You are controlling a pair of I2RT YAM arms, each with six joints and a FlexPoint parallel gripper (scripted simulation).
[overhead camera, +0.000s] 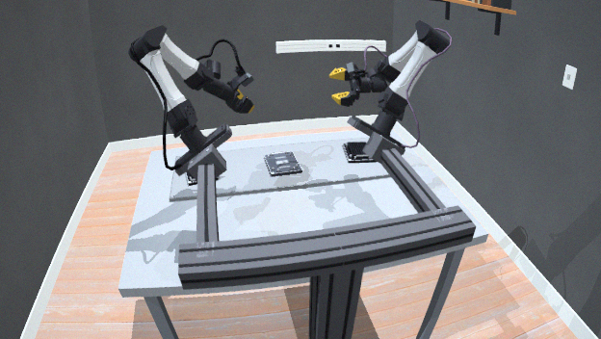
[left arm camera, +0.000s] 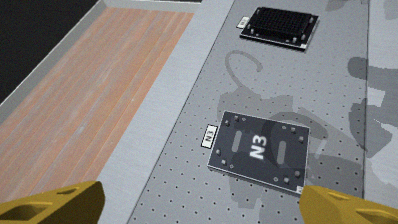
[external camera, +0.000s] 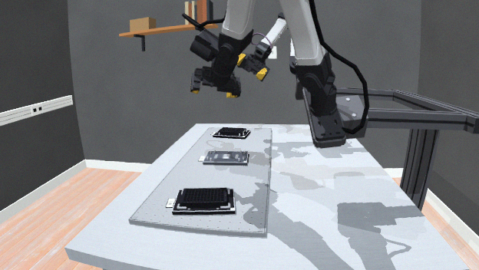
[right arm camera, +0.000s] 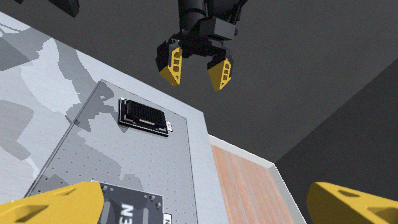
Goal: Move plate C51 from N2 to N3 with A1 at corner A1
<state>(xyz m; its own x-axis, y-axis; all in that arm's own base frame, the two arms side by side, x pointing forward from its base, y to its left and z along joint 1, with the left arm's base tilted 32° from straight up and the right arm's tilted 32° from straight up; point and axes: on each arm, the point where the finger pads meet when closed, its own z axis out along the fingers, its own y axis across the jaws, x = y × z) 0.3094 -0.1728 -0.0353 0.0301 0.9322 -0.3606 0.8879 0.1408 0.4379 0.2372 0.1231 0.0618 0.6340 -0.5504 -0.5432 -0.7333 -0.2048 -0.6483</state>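
The nest N2 lies 330 mm below my right hand, 150 mm to the right of it and 110 mm ahead of it. From my right hand the other things lie so: nest N3: 330 mm below, 180 mm to the left, 70 mm ahead; then A1 mark: 330 mm below, 230 mm to the left, 10 mm behind; then nest N1: 520 mm to the left, 330 mm below, 60 mm ahead.
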